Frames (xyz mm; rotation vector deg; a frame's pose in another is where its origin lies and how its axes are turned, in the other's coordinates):
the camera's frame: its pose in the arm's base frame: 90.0 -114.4 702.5 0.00 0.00 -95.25
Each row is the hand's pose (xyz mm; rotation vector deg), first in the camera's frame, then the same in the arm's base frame.
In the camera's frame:
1: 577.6 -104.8 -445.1 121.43 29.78 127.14
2: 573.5 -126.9 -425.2 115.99 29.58 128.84
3: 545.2 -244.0 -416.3 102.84 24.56 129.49
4: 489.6 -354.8 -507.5 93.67 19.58 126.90
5: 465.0 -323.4 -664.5 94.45 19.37 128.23
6: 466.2 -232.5 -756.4 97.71 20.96 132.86
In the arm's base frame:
1: -67.2 -680.0 257.4 79.42 -53.26 64.06
2: -88.8 -673.9 277.3 76.60 -50.35 62.90
3: -202.9 -635.0 286.2 67.83 -46.09 56.92
4: -308.1 -569.5 195.0 61.19 -44.16 50.23
5: -274.6 -547.9 38.0 61.21 -44.53 51.80
6: -184.2 -557.4 -53.9 62.81 -44.83 57.71

